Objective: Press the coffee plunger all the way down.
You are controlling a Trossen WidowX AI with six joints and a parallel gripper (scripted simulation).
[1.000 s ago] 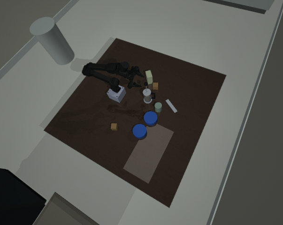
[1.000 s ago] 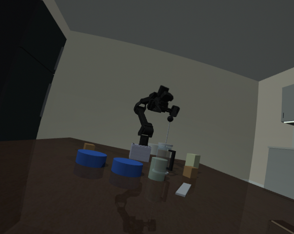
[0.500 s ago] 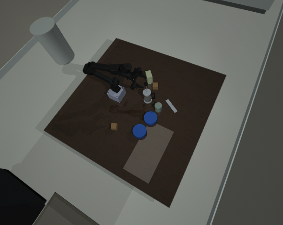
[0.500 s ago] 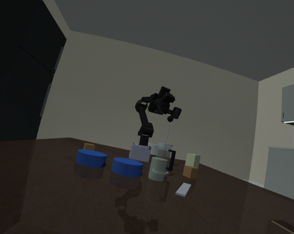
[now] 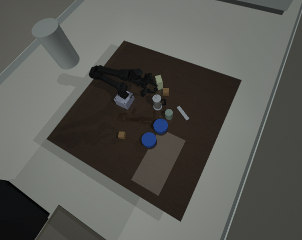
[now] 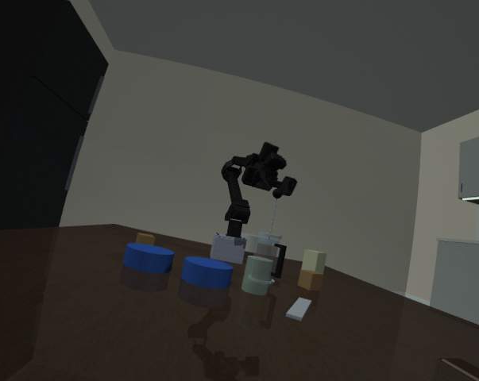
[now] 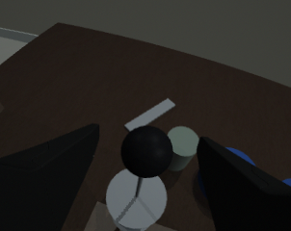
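Right now my gripper tip is 10 mm short of the coffee press, 10 mm to the right of it and 140 mm above it. Also, from my gripper tip: flat grey bar 220 mm ahead, 60 mm to the left, 270 mm below; pale yellow block 110 mm behind, 190 mm to the left, 220 mm below; pale green cylinder 130 mm ahead, 40 mm to the right, 230 mm below.
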